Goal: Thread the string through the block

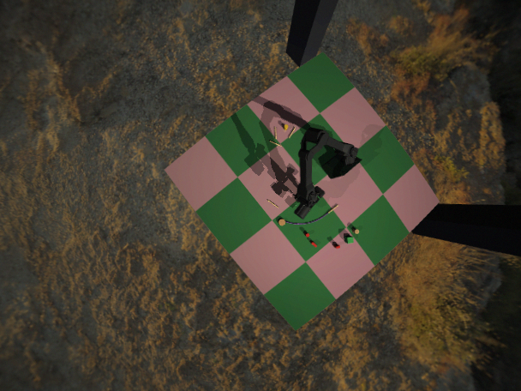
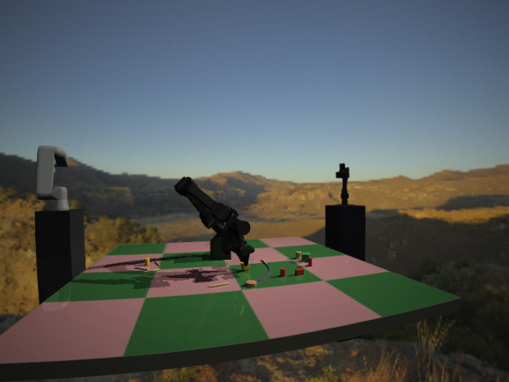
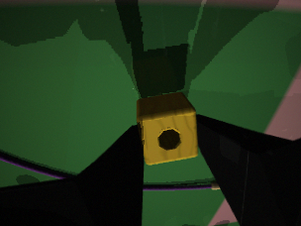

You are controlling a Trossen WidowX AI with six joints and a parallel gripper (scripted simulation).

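Right now the stick is 120 mm to the left of my gripper tip, 90 mm behind it and 20 mm below it. Also, from my gripper tip: red cylinder 140 mm to the left, 110 mm ahead, 10 mm below; round wooden button 190 mm ahead, 20 mm below, 10 mm to the right; yellow wooden block right at my gripper tip.
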